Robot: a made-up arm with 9 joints. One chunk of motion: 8 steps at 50 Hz.
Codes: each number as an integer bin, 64 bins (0 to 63) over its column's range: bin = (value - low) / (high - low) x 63, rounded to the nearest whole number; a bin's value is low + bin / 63 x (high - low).
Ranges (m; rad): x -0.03..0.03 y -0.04..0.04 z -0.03..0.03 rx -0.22..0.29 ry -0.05..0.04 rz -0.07..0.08
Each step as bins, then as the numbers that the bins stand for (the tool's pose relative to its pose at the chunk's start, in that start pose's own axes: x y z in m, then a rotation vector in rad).
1 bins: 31 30 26 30 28 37
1 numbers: -0.0005 -0.0019 -0.0052 0.0229 -0.0100 0.0181
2 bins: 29 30 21 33 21 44
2 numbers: -0.0024 -0.0019 -0.0100 0.0471 -0.0200 0.0348
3 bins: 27 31 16 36 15 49
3 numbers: -0.0043 -0.0006 -0.0148 0.0714 -0.0286 0.0467
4 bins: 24 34 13 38 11 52
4 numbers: -0.0071 0.0032 -0.0176 0.0876 -0.0343 0.0538
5 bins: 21 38 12 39 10 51
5 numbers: -0.0100 0.0083 -0.0186 0.0957 -0.0357 0.0514
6 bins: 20 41 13 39 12 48
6 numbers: -0.0110 0.0121 -0.0176 0.0957 -0.0329 0.0443
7 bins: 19 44 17 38 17 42
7 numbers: -0.0119 0.0159 -0.0138 0.0876 -0.0257 0.0300
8 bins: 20 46 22 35 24 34
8 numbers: -0.0110 0.0184 -0.0090 0.0633 -0.0157 0.0110
